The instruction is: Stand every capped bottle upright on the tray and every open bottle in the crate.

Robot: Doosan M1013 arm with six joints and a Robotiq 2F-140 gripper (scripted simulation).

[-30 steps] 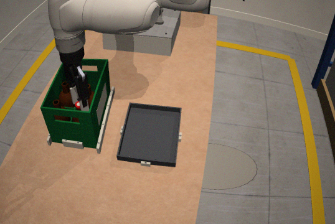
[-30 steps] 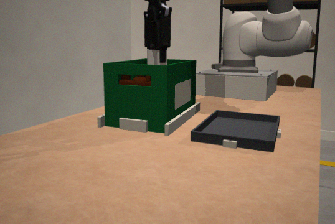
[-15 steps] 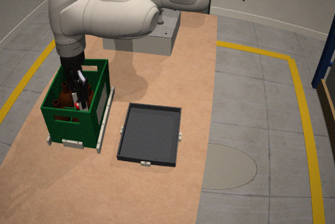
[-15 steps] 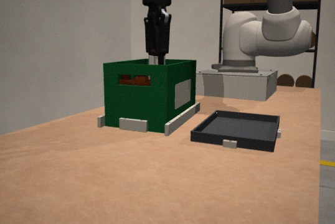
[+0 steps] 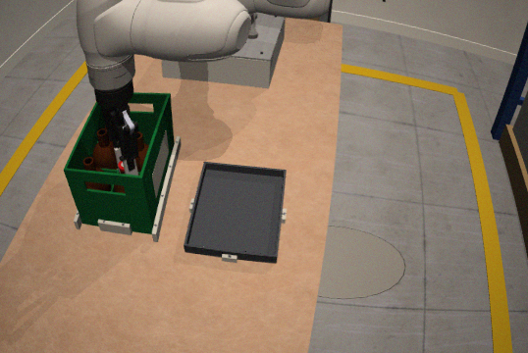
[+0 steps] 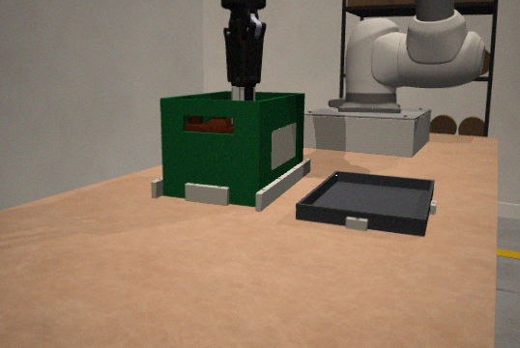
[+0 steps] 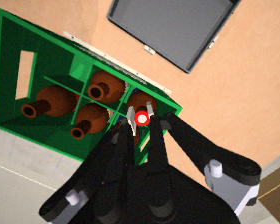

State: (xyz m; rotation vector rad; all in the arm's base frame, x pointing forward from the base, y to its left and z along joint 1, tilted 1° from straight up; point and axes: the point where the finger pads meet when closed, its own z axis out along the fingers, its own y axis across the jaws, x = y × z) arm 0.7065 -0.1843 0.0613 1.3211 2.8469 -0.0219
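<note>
My gripper is now 8 cm above the bottle. From my hand the other things lie so: crate (9 cm behind, 4 cm to the right, 8 cm below); then dark grey tray (2 cm behind, 22 cm to the left, 15 cm below).
</note>
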